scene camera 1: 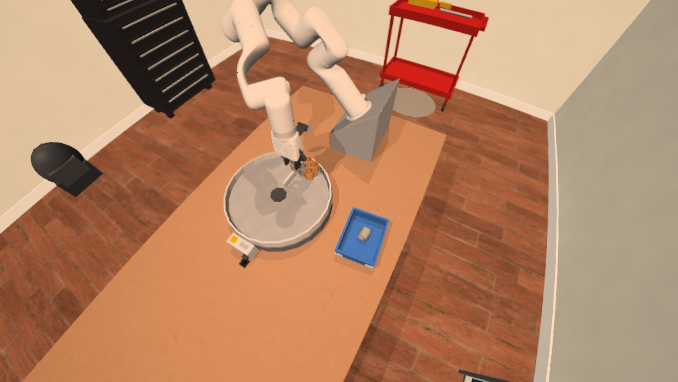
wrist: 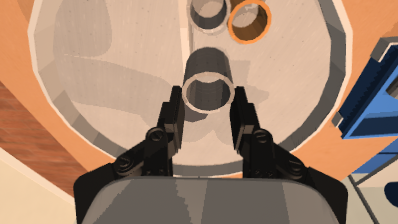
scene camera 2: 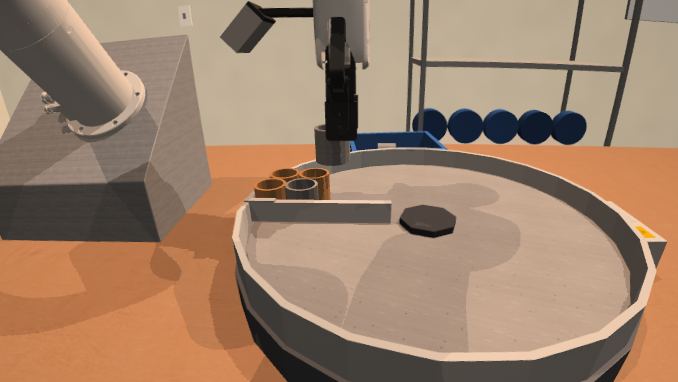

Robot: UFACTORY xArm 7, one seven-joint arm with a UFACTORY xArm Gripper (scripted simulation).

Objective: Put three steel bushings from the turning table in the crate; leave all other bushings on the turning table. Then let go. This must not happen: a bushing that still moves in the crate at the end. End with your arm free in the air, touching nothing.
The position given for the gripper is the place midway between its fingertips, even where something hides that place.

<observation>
In view: the gripper (scene camera 2: 343, 134) and a blue crate (scene camera 1: 369, 250).
The gripper shows as well in scene camera 1 (scene camera 1: 293, 165) and in the wrist view (wrist: 207, 99).
</observation>
